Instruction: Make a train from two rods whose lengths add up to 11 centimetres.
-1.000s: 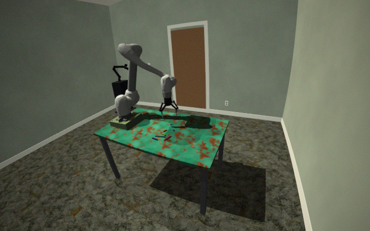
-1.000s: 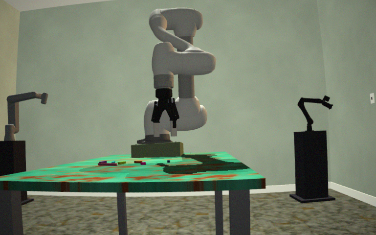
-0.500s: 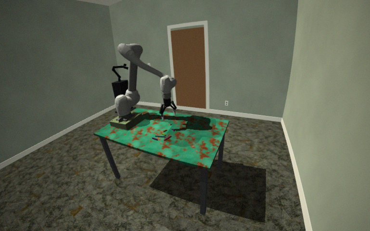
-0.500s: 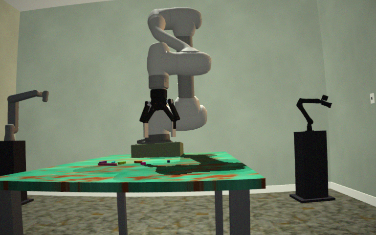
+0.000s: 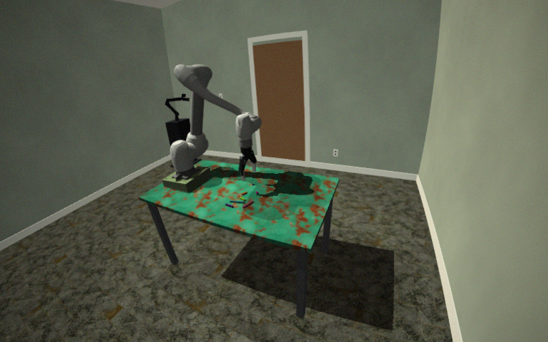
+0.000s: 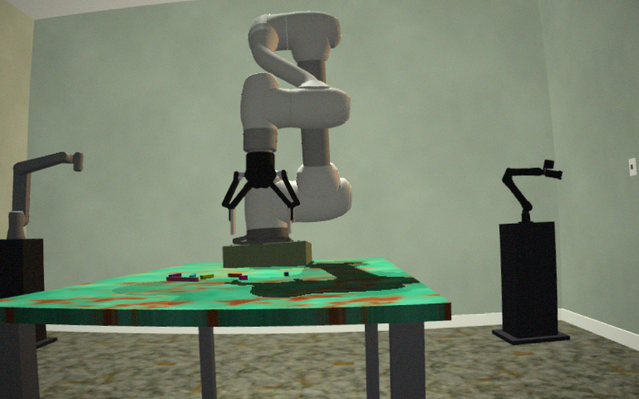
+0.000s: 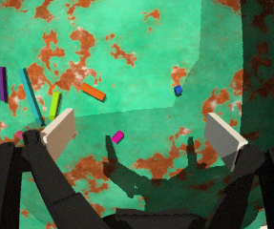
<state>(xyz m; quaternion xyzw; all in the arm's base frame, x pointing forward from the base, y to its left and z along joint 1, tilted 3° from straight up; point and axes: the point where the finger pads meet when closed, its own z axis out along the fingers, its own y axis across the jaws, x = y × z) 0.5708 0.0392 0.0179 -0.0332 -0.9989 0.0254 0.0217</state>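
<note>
Now: hand 1 cm past the turquoise rod, 19 cm to the left of it and 11 cm above it. From my hand the other things lie so: small blue rod: 1 cm behind, 6 cm to the left, 11 cm below; orange rod: 1 cm behind, 7 cm to the right, 11 cm below; magenta rod: 7 cm ahead, 4 cm to the right, 11 cm below.
</note>
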